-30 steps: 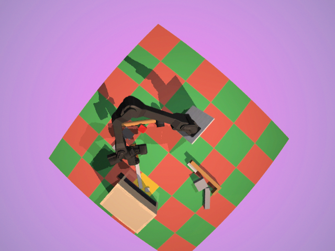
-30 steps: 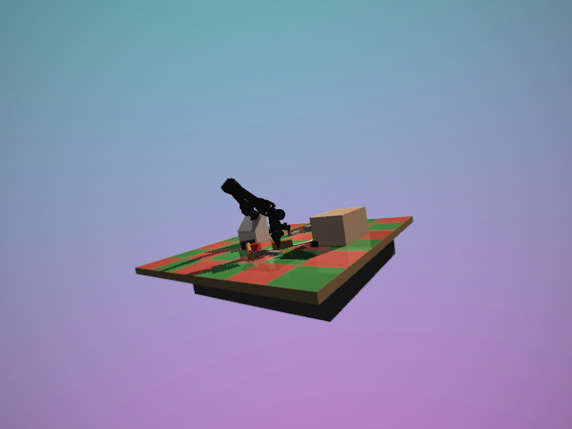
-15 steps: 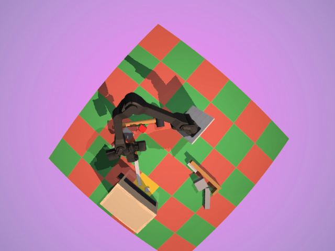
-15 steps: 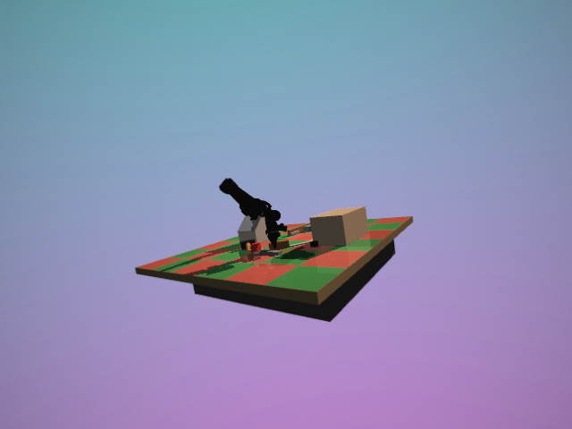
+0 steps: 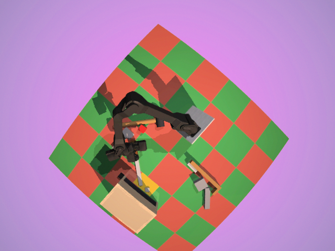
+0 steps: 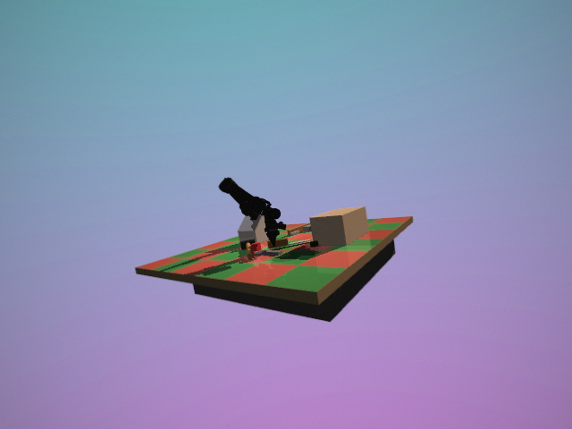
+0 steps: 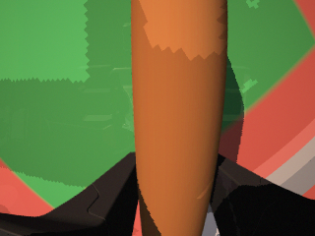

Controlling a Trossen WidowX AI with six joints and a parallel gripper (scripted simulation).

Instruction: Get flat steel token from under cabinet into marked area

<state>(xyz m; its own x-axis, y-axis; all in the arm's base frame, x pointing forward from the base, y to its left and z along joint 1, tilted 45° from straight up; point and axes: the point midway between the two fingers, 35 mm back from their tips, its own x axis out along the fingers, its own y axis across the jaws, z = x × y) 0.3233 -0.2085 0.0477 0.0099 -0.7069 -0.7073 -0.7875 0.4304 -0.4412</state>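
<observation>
The pale bar is 16 cm behind my gripper tip, 37 cm to the left of it and 1 cm below it. From my gripper tip the other things lie so: grey t-shaped tool: 2 cm ahead, 8 cm to the right, 1 cm below; grey token: 17 cm ahead, 27 cm to the left, 1 cm below; red cube: 11 cm behind, 3 cm to the right.
</observation>
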